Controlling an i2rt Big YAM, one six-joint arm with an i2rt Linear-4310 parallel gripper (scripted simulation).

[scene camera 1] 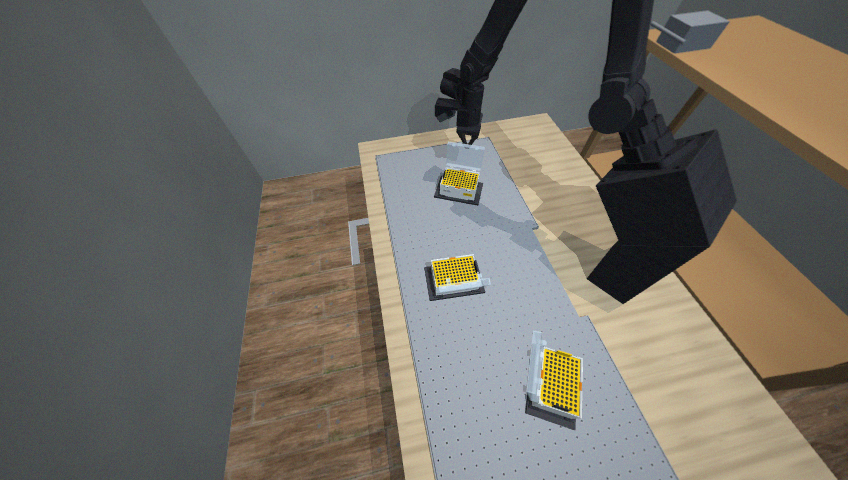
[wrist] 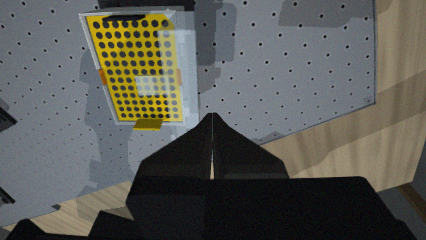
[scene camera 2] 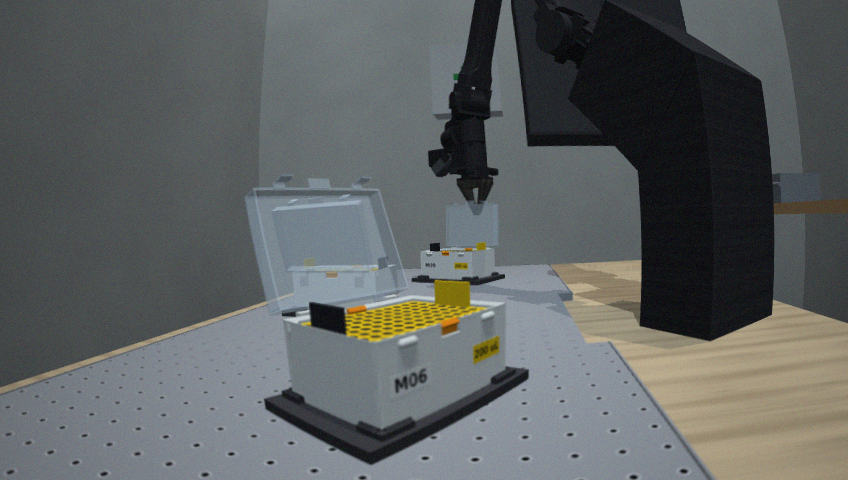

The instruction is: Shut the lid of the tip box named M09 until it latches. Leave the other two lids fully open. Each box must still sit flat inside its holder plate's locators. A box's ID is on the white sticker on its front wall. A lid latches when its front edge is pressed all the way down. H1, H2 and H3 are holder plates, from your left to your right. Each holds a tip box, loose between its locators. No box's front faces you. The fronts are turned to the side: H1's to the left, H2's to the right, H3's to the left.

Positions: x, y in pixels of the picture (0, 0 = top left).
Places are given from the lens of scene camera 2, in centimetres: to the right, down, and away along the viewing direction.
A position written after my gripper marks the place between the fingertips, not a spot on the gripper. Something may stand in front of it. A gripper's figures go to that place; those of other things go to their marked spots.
my gripper point(scene camera 2: 477, 215): 11, -5, 98
tip box point(scene camera 2: 415, 374): 0, 7, 24
